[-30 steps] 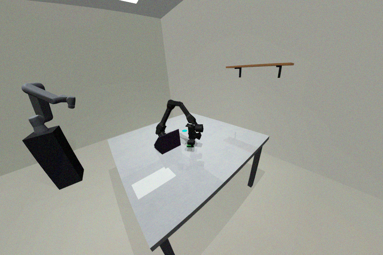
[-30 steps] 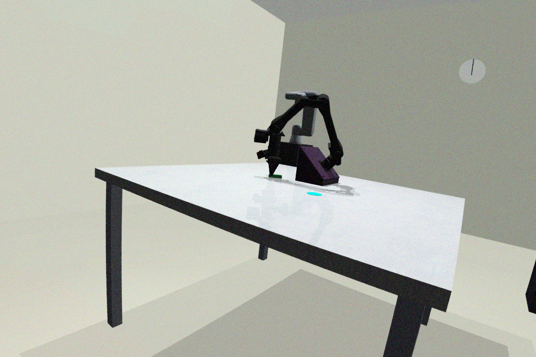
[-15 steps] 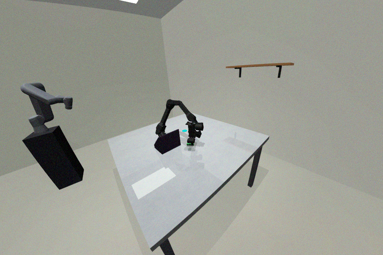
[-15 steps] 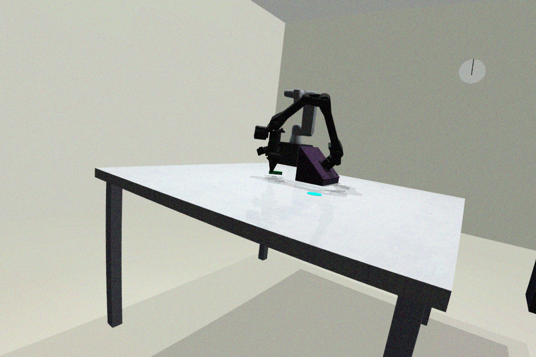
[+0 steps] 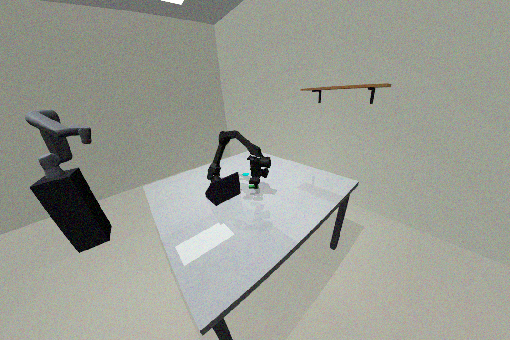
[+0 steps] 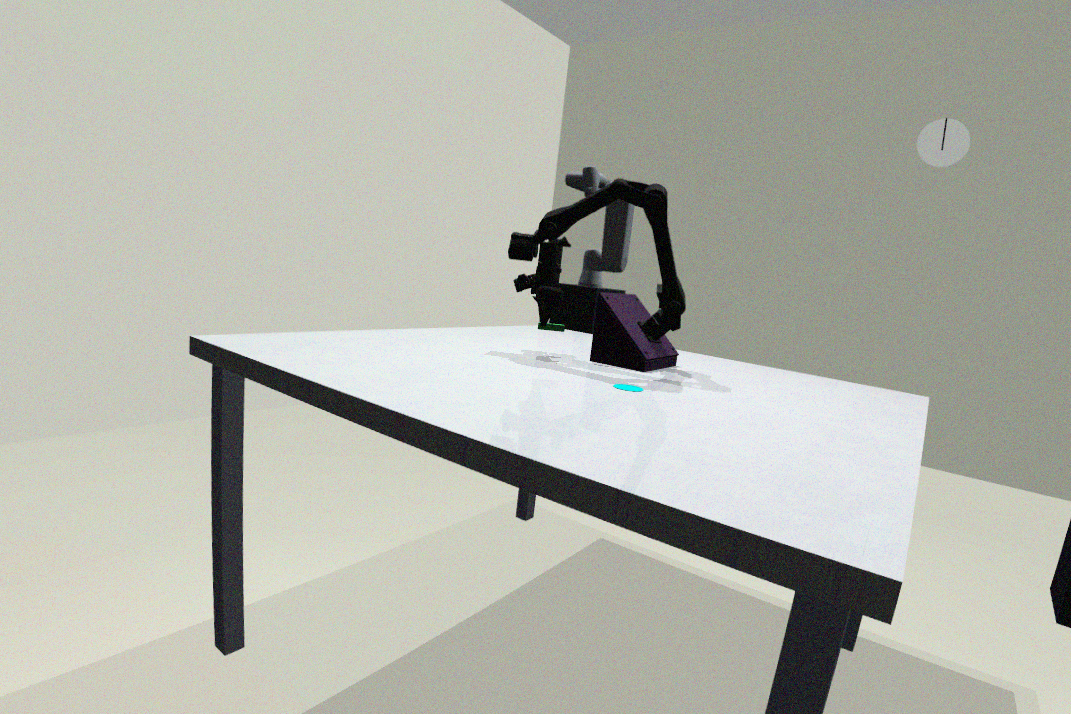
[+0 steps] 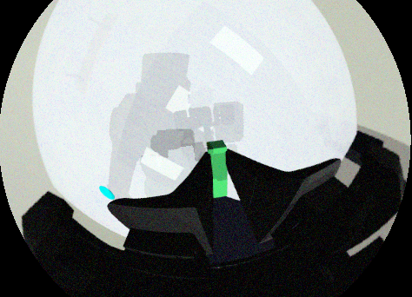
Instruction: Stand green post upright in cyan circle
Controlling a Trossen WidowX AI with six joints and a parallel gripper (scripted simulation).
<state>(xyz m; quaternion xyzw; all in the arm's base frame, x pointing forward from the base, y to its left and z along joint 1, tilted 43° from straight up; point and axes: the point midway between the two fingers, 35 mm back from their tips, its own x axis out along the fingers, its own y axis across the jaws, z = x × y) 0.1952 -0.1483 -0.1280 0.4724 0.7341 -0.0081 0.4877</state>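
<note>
Now: gripper tip 340 mm to the right of the cyan circle, 130 mm short of it and 70 mm above it. The rest, counted from my gripper tip: green post: 20 mm to the left, 20 mm behind.
</note>
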